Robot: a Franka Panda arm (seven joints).
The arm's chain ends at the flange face. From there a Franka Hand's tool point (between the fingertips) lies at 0.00 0.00 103.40 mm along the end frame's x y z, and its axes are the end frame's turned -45 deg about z.
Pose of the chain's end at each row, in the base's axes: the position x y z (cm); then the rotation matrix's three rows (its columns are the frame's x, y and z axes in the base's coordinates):
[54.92, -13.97, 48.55], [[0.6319, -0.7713, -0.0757], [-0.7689, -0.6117, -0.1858], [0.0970, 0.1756, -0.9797]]
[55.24, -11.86, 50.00], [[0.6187, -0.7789, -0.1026], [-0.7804, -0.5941, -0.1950], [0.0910, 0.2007, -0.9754]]
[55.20, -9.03, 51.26], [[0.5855, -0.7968, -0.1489], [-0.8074, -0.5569, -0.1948], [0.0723, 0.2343, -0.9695]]
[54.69, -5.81, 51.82], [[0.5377, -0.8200, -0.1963], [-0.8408, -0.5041, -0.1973], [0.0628, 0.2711, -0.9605]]
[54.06, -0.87, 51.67], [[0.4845, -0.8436, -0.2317], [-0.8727, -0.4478, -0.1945], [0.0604, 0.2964, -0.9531]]
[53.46, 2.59, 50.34], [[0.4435, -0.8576, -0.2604], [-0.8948, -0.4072, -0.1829], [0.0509, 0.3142, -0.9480]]
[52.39, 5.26, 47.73], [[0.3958, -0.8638, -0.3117], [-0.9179, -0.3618, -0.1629], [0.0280, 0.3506, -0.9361]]
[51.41, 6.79, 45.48], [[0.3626, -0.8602, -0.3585], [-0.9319, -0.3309, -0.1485], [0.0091, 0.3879, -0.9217]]
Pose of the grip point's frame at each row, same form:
[54.14, -15.89, 38.42], [[0.9922, -0.0986, -0.0757], [-0.1112, -0.9762, -0.1858], [-0.0556, 0.1928, -0.9797]]
[54.18, -13.88, 39.91], [[0.9883, -0.1133, -0.1026], [-0.1317, -0.9719, -0.1950], [-0.0776, 0.2063, -0.9754]]
[53.66, -11.04, 41.24], [[0.9774, -0.1494, -0.1489], [-0.1771, -0.9647, -0.1948], [-0.1146, 0.2168, -0.9695]]
[52.66, -7.85, 41.89], [[0.9600, -0.1996, -0.1963], [-0.2381, -0.9510, -0.1973], [-0.1473, 0.2361, -0.9605]]
[51.66, -2.88, 41.81], [[0.9391, -0.2539, -0.2317], [-0.3004, -0.9337, -0.1945], [-0.1669, 0.2523, -0.9531]]
[50.77, 0.70, 40.54], [[0.9200, -0.2928, -0.2604], [-0.3448, -0.9207, -0.1829], [-0.1862, 0.2582, -0.9480]]
[49.17, 3.58, 38.05], [[0.8907, -0.3309, -0.3117], [-0.3932, -0.9049, -0.1629], [-0.2281, 0.2677, -0.9361]]
[47.70, 5.25, 35.95], [[0.8647, -0.3519, -0.3585], [-0.4250, -0.8929, -0.1485], [-0.2679, 0.2807, -0.9217]]

